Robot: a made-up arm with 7 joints. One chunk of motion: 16 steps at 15 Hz.
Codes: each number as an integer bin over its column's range. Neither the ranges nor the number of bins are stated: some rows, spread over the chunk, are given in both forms.
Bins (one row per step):
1: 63 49 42 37 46 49 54
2: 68 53 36 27 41 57 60
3: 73 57 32 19 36 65 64
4: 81 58 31 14 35 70 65
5: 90 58 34 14 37 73 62
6: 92 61 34 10 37 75 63
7: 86 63 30 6 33 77 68
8: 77 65 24 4 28 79 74
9: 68 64 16 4 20 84 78
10: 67 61 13 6 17 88 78
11: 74 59 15 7 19 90 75
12: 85 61 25 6 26 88 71
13: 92 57 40 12 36 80 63
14: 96 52 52 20 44 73 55
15: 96 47 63 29 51 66 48
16: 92 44 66 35 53 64 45
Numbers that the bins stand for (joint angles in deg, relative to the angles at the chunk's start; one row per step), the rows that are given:
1: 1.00 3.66 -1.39 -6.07 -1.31 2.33 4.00
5: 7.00 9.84 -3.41 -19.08 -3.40 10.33 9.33
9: 2.11 13.96 -7.96 -24.74 -7.35 14.00 20.00
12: 5.89 11.90 -5.69 -23.61 -5.96 15.33 15.33
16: 7.44 0.22 4.67 -7.20 0.31 7.33 -2.00
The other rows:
2: 2.11 6.40 -2.91 -11.73 -2.47 5.00 8.00
3: 3.22 9.15 -3.92 -16.25 -3.64 7.67 10.67
4: 5.00 9.84 -4.17 -19.08 -3.87 9.33 11.33
6: 7.44 11.90 -3.41 -21.34 -3.40 11.00 10.00
7: 6.11 13.27 -4.42 -23.61 -4.33 11.67 13.33
8: 4.11 14.65 -5.94 -24.74 -5.49 12.33 17.33
10: 1.89 11.90 -8.72 -23.61 -8.05 15.33 20.00
11: 3.44 10.53 -8.21 -23.04 -7.59 16.00 18.00
13: 7.44 9.15 -1.90 -20.21 -3.64 12.67 10.00
14: 8.33 5.72 1.13 -15.69 -1.78 10.33 4.67
15: 8.33 2.28 3.91 -10.60 -0.15 8.00 0.00

